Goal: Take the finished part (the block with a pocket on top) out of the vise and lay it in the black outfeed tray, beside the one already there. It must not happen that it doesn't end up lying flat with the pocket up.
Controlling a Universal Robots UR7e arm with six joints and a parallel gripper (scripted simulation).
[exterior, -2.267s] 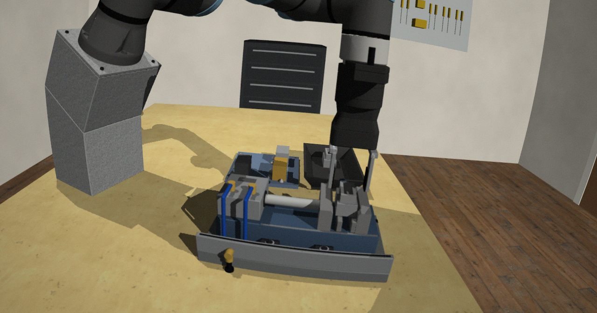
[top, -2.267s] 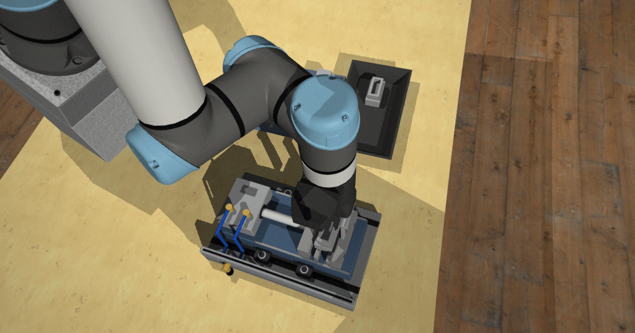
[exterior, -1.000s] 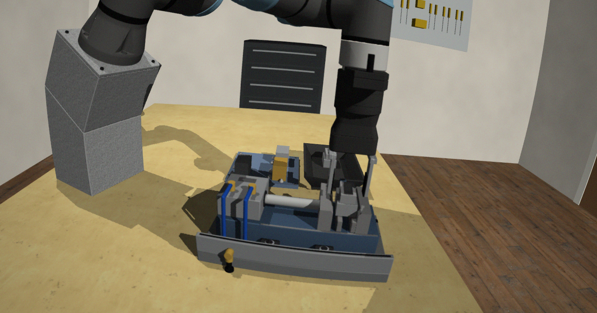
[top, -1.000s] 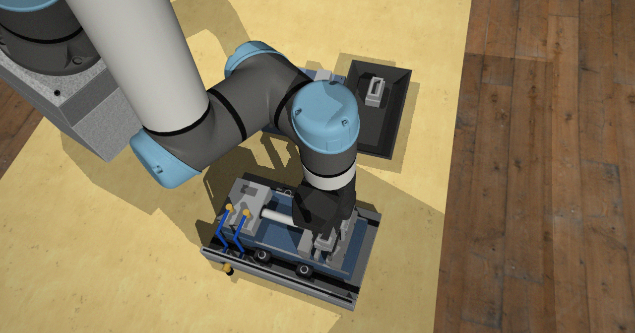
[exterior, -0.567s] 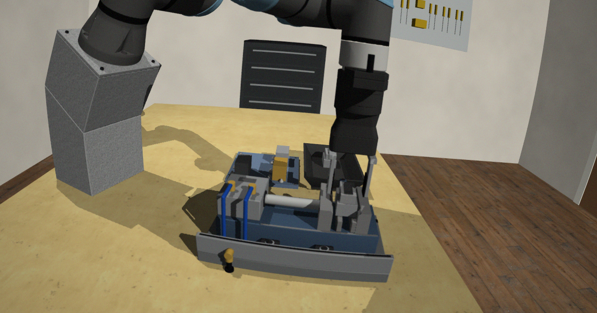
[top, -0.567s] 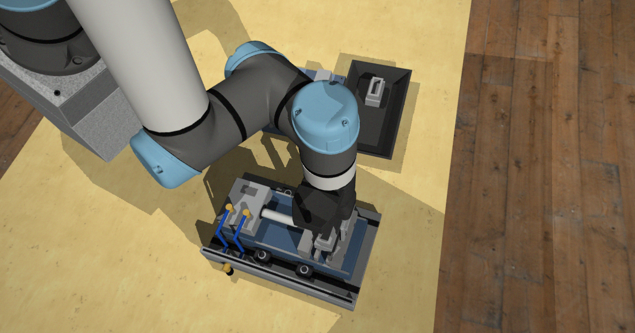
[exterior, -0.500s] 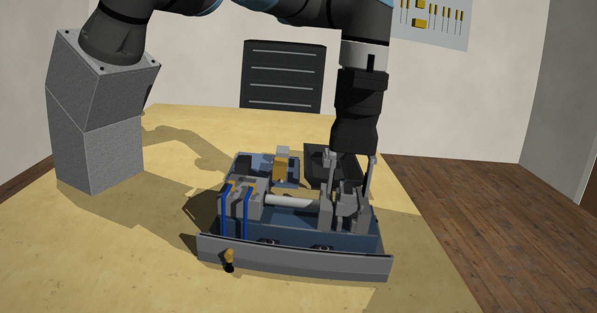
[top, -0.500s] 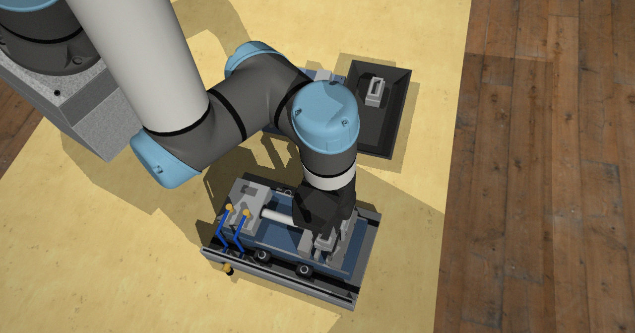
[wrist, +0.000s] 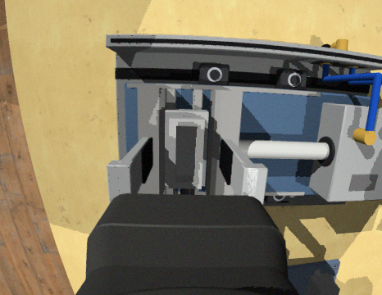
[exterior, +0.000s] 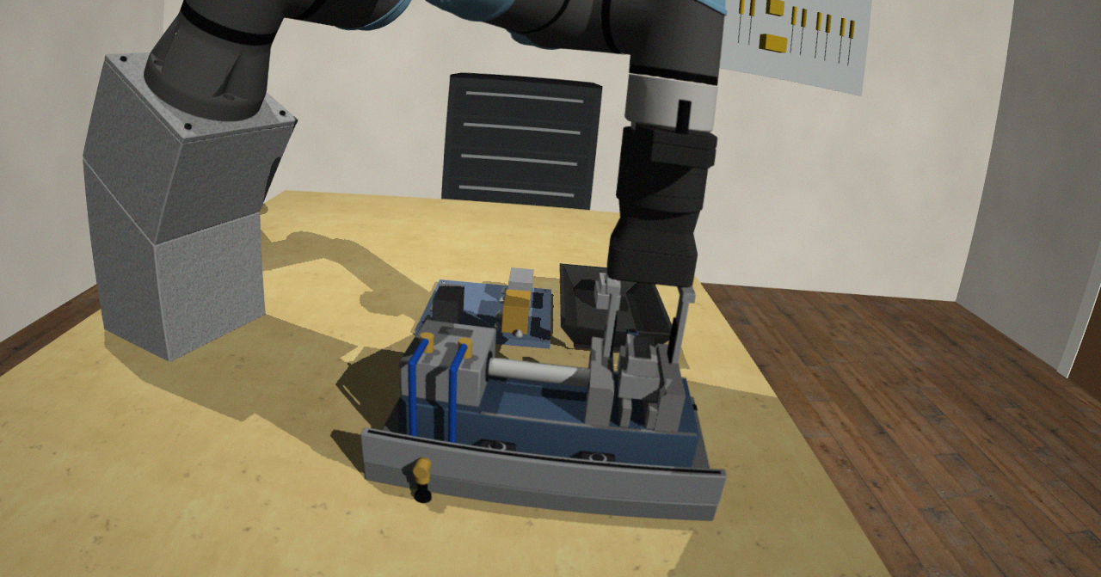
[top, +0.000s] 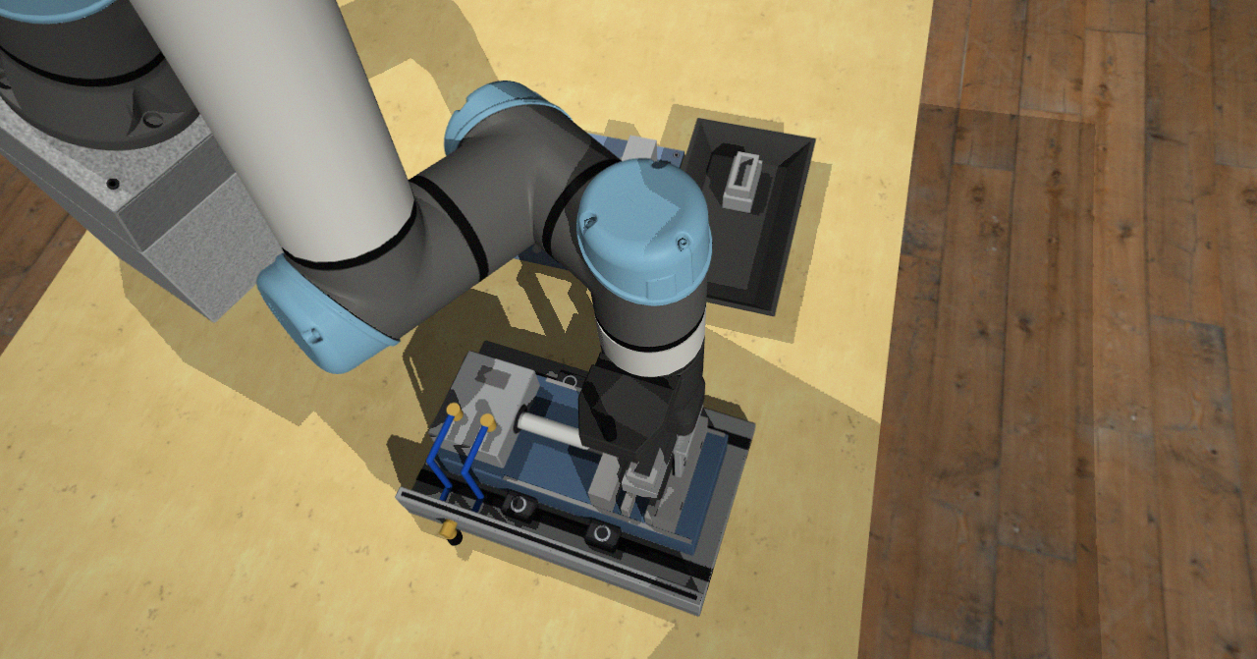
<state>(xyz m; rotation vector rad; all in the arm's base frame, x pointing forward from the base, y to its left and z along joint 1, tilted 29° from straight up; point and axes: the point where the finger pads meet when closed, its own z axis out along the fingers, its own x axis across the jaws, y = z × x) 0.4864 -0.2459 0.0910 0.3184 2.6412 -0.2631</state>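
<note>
Right now my hand is 8 cm past the white rod, 5 cm above it and 3 cm to the right of it. Round my hand: blue fixture plate 35 cm to the left, 12 cm below, 8 cm behind; then yellow block 29 cm to the left, 10 cm below, 5 cm behind; then vise 8 cm below, 7 cm behind, 2 cm to the left.
</note>
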